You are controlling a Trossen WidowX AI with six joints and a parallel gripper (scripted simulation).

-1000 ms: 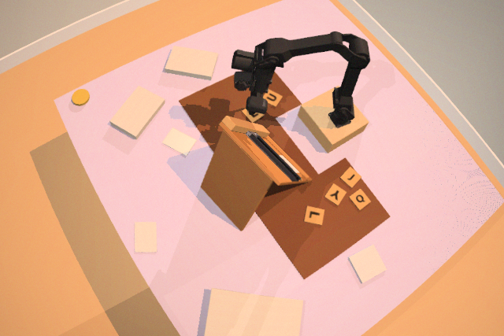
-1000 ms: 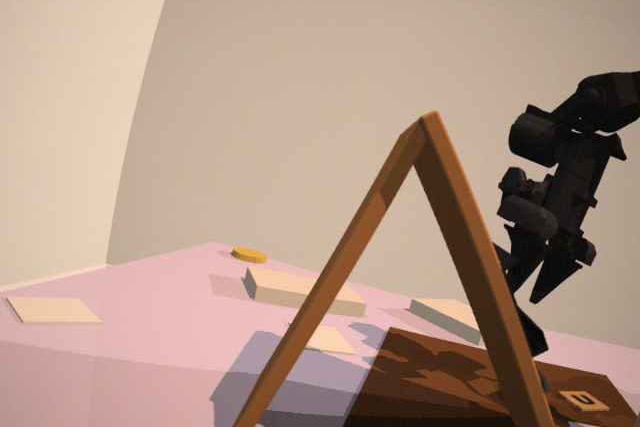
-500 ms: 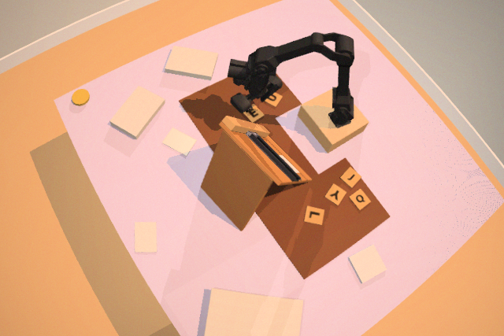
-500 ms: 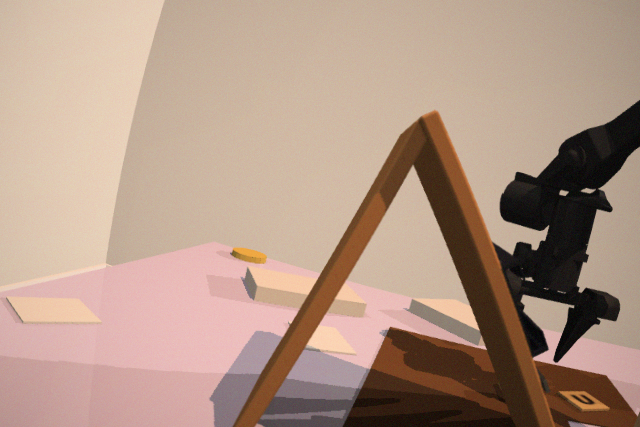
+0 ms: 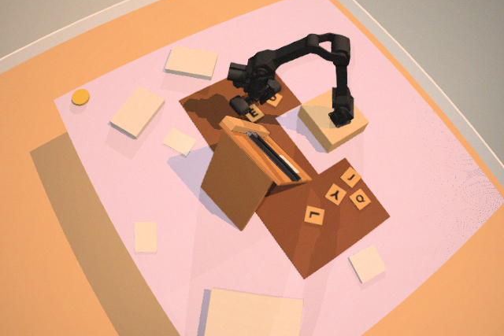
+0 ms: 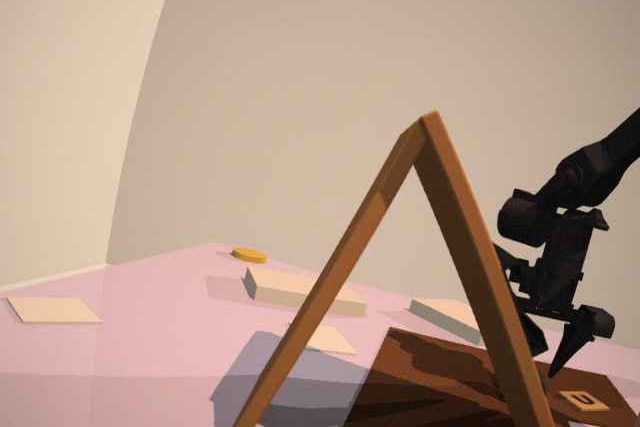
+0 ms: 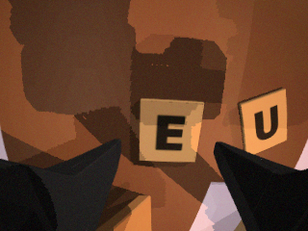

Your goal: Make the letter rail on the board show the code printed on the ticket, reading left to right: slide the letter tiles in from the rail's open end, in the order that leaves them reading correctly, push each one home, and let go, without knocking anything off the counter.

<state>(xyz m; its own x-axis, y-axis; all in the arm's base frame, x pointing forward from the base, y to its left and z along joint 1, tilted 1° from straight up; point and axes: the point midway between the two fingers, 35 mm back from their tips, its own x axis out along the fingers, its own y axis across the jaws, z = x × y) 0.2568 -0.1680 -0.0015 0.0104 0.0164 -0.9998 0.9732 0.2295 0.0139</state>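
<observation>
The letter tile lies 3 cm below my gripper tip. Round my gripper tip: y tile 40 cm to the left, 12 cm behind, 3 cm below; brown mat 19 cm to the left, 5 cm behind, 3 cm below; white ticket 26 cm to the left, 6 cm above, 1 cm ahead.
</observation>
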